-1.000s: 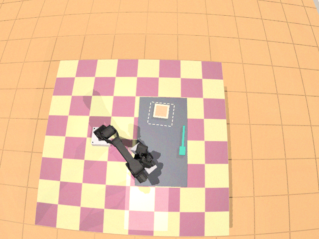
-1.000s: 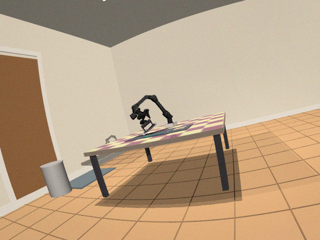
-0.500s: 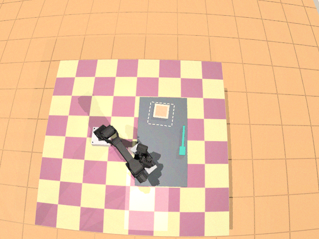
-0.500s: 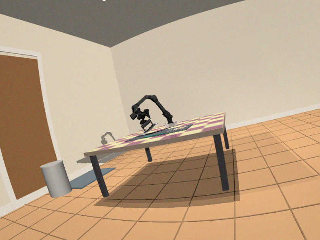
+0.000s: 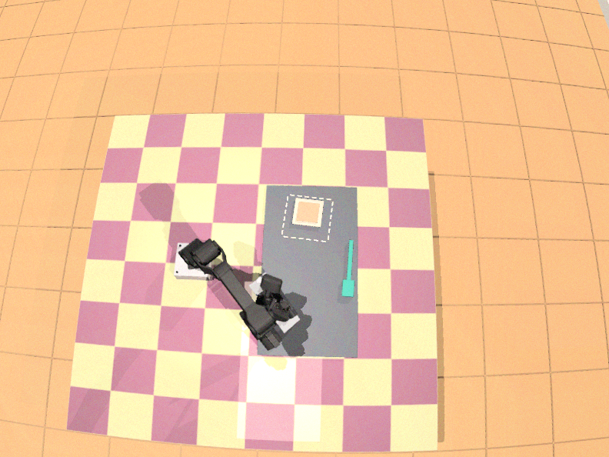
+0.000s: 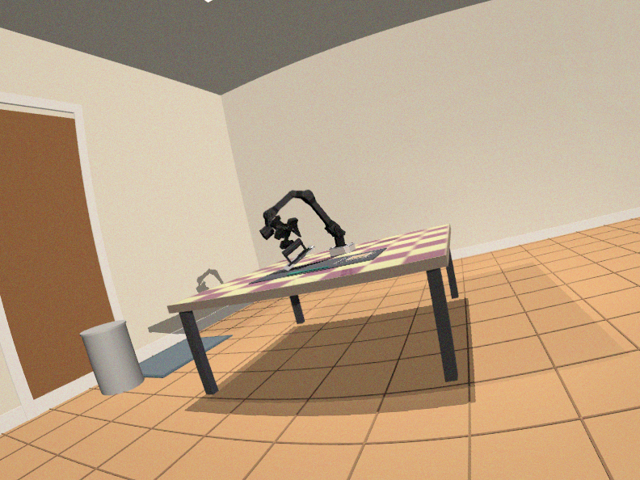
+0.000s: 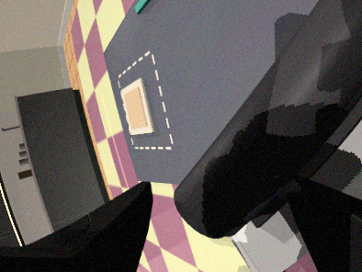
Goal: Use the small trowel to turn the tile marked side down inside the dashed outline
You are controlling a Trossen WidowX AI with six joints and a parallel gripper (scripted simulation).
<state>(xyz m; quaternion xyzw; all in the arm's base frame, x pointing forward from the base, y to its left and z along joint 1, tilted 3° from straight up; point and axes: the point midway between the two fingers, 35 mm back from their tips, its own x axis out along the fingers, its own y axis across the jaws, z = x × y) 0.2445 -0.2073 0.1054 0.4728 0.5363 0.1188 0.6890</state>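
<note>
Right now the trowel is 4 cm below my gripper tip and 1 cm to the right of it. From my gripper tip the other things lie so: square tile: 31 cm to the left, 16 cm ahead, 13 cm below; then grey mat: 15 cm below, 13 cm ahead, 10 cm to the left; then teal long-handled tool: 26 cm ahead, 13 cm below, 5 cm to the left.
</note>
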